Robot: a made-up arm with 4 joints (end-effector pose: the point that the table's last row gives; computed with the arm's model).
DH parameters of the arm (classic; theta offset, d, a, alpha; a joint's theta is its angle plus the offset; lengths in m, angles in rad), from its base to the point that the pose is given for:
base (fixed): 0 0 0 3.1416
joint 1: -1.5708 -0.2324 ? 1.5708
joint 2: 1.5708 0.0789 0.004 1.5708
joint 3: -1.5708 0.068 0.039 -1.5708
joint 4: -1.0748 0 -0.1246 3.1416
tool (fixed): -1.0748 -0.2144 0 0
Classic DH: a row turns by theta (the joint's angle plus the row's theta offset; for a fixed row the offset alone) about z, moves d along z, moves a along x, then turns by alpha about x.
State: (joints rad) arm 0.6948 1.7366 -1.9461 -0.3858
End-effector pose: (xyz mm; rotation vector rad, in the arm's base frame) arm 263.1 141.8 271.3 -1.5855 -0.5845 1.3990
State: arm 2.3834 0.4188 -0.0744 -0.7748
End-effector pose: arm 18.6 -34.4 59.5 -0.0777 0.4664 -1.5665
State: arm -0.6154 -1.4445 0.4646 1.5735
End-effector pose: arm -396.5 148.7 338.3 0.3130 1.4398 -0.4457
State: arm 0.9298 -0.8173 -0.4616 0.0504
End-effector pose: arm 233.7 182.4 62.4 0.5707 -0.7763 -1.0961
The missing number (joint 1, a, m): 0.1714
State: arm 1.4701 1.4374 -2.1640 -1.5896
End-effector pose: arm 410.1 26.2 253.6 -1.7801 0.7411 1.5821
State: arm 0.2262 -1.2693 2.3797 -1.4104
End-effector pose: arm -292.3 185.8 241.4 -2.1095 -1.0603 -1.8897
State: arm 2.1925 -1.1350 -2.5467 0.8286
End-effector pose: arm -5.4 -130.3 320.4 0.9339 1.7553 0.6720
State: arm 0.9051 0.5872 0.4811 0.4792
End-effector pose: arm -83.2 233.4 96.6 -0.5102 0.6358 -1.4559
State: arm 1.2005 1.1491 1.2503 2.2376
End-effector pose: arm 73.6 335.0 40.8 1.5732 -0.5232 1.5732
